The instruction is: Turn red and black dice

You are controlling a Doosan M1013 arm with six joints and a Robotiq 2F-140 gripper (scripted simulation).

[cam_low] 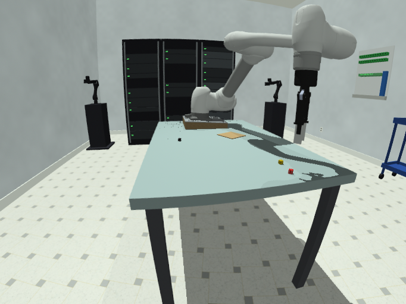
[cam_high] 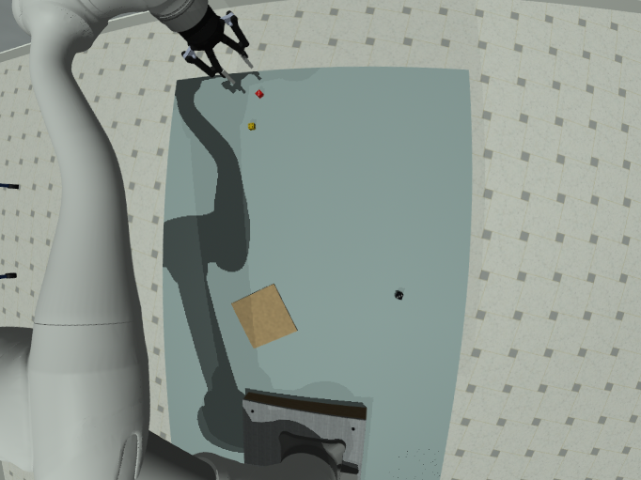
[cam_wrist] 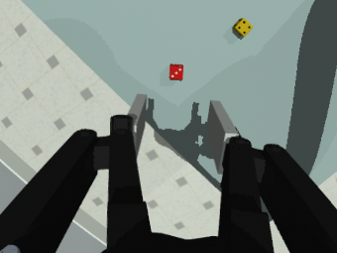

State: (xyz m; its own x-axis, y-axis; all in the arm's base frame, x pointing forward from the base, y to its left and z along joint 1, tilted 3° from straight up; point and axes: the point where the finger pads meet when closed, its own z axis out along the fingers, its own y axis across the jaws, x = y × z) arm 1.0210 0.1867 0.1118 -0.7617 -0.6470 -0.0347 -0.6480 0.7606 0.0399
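Right now my hand is 10 mm past the red die, 10 mm to the left of it and 150 mm above it. The rest, counted from my hand: black die: 540 mm behind, 390 mm to the right, 150 mm below; tan mat: 620 mm behind, 40 mm to the right, 160 mm below; yellow die: 100 mm behind, 10 mm to the left, 150 mm below.
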